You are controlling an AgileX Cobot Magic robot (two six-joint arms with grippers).
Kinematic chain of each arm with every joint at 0, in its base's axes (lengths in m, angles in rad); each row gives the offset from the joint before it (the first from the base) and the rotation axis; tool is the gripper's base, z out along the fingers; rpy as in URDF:
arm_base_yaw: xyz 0 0 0.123 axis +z
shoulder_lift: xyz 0 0 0 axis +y
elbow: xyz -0.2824 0 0.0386 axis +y
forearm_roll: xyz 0.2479 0 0.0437 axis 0.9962 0 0.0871
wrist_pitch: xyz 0 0 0 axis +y
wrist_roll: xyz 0.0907 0 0.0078 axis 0.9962 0 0.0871
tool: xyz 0 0 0 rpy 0 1.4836 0
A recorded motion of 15 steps. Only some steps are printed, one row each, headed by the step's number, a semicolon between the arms.
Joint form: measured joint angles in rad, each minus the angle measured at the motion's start. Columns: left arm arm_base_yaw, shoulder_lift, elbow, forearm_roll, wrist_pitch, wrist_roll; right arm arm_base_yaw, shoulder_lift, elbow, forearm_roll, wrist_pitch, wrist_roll.
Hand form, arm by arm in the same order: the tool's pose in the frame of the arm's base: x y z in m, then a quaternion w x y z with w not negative. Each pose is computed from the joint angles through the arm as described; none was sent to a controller.
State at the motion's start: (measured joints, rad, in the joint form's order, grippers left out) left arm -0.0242 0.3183 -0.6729 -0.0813 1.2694 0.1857; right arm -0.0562 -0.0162 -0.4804 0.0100 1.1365 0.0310
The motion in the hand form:
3: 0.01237 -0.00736 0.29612 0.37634 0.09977 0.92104 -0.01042; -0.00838 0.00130 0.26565 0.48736 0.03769 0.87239 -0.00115
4: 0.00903 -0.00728 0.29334 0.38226 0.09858 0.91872 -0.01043; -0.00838 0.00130 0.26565 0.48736 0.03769 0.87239 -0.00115
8: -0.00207 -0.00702 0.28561 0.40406 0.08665 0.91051 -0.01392; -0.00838 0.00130 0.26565 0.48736 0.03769 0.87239 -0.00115
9: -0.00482 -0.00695 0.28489 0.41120 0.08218 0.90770 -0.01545; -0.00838 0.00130 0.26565 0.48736 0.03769 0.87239 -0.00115
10: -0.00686 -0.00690 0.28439 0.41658 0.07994 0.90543 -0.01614; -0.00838 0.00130 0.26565 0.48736 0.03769 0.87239 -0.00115
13: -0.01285 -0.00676 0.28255 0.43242 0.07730 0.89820 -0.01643; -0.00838 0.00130 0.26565 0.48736 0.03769 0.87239 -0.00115
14: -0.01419 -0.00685 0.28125 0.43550 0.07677 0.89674 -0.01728; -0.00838 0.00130 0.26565 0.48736 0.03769 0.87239 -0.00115
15: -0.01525 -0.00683 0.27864 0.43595 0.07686 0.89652 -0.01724; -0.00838 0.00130 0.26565 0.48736 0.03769 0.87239 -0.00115
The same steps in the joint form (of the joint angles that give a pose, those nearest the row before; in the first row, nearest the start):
3: -0.0001 -0.0729 0.0482 0.0001 0.0000 -0.0014; 0.0000 0.0000 0.0000 0.0000 0.0000 0.0000
4: -0.0001 -0.0968 0.0592 0.0000 0.0000 -0.0040; 0.0000 0.0000 0.0000 0.0000 0.0000 0.0000
8: 0.0000 -0.1758 0.0878 0.0000 0.0025 -0.0304; 0.0000 0.0000 0.0000 0.0000 0.0000 0.0000
9: 0.0000 -0.1941 0.0902 0.0000 0.0025 -0.0403; 0.0000 0.0000 0.0000 0.0000 0.0000 0.0000
10: -0.0001 -0.2076 0.0918 0.0000 0.0025 -0.0454; 0.0000 0.0000 0.0000 0.0000 0.0000 0.0000
13: 0.0000 -0.2482 0.0972 0.0000 0.0025 -0.0514; 0.0000 0.0000 0.0000 0.0000 0.0000 0.0000
14: 0.0000 -0.2593 0.1015 -0.0014 0.0025 -0.0529; 0.0000 0.0000 0.0000 0.0000 0.0000 0.0000
15: 0.0000 -0.2710 0.1102 -0.0014 0.0045 -0.0529; 0.0000 0.0000 0.0000 0.0000 0.0000 0.0000

